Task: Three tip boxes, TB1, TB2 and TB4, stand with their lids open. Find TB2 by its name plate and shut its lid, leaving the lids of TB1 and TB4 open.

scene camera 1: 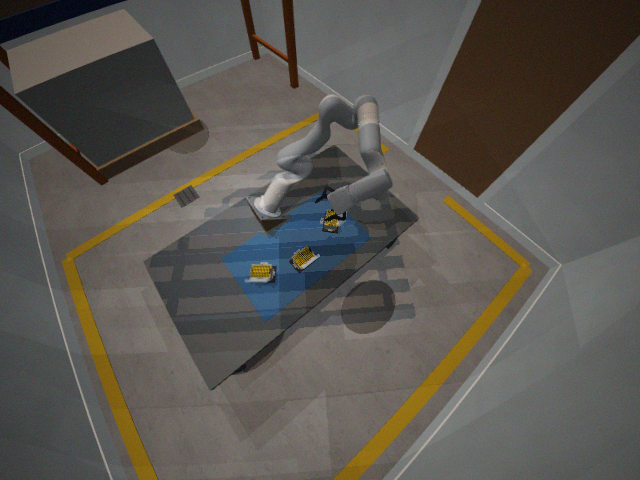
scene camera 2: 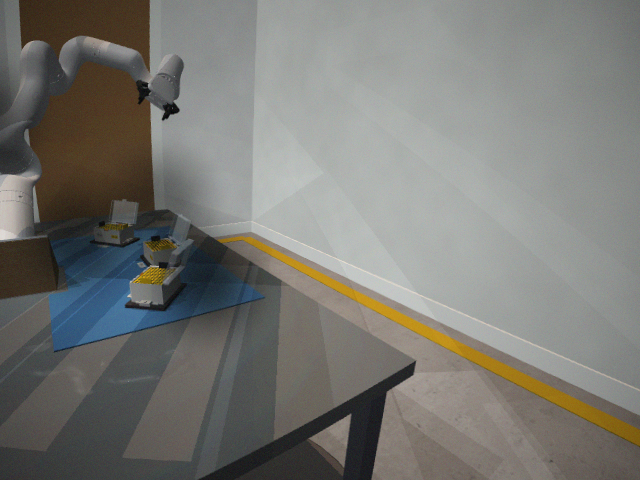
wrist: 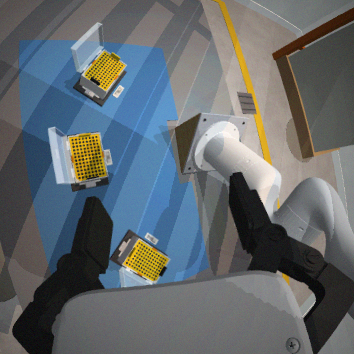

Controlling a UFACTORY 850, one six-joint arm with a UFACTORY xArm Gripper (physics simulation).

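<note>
Three white tip boxes with yellow racks stand on the blue mat (scene camera 1: 279,304) (scene camera 2: 227,294) (wrist: 150,125), their clear lids open. The first box (scene camera 1: 261,271) (scene camera 2: 155,286) (wrist: 103,72) is farthest from my gripper. The middle box (scene camera 1: 303,257) (scene camera 2: 160,250) (wrist: 87,157) has its lid (wrist: 61,156) raised on the side away from the arm base. The third box (scene camera 1: 331,222) (scene camera 2: 113,232) (wrist: 145,261) is partly hidden by a finger in scene camera 1. Small white plates lie beside the boxes; their text is unreadable, so I cannot tell which is TB2. My gripper (scene camera 1: 325,208) (scene camera 2: 152,110) (wrist: 165,198) is open and empty, tilted, high above the mat.
The arm base (scene camera 1: 267,206) (wrist: 215,142) stands at the mat's edge on the grey table (scene camera 1: 191,310) (scene camera 2: 320,356). A large grey cabinet (scene camera 1: 103,98) and orange-brown posts (scene camera 1: 290,46) stand beyond the table.
</note>
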